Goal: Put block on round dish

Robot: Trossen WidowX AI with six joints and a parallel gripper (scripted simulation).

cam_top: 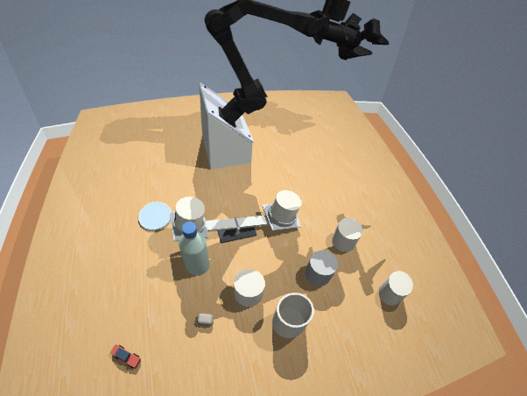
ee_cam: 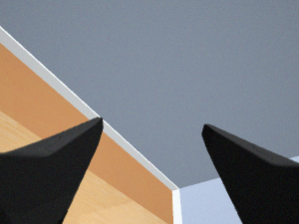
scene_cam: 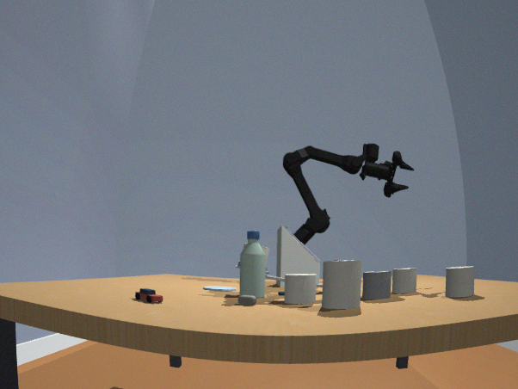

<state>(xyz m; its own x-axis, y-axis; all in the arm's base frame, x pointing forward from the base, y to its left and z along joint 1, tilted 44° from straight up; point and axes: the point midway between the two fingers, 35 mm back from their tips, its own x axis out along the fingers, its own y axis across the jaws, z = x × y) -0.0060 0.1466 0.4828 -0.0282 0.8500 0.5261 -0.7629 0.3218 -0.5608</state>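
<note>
Right now my gripper tip is 320 mm short of the teal block, 340 mm to the left of it and 370 mm above it. Round my gripper tip: green bottle 440 mm ahead, 580 mm to the right, 300 mm below; balance 340 mm ahead, 470 mm to the right, 370 mm below; mug 620 mm ahead, 370 mm to the right, 370 mm below.
</note>
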